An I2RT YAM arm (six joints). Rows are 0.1 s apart.
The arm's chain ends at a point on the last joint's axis. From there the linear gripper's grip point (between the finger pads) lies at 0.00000 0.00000 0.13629 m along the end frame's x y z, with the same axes.
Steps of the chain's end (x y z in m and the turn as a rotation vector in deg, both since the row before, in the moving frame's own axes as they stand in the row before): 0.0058 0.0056 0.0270 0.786 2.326 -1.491; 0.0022 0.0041 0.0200 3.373 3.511 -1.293; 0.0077 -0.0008 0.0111 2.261 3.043 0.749; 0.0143 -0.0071 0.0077 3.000 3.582 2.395
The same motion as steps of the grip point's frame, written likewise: 0.0113 0.0037 0.0269 0.786 2.326 -1.491; 0.0105 -0.0040 0.0195 3.373 3.511 -1.293; 0.0150 -0.0061 0.0108 2.261 3.043 0.749; 0.0230 -0.0140 0.0072 3.000 3.582 2.395
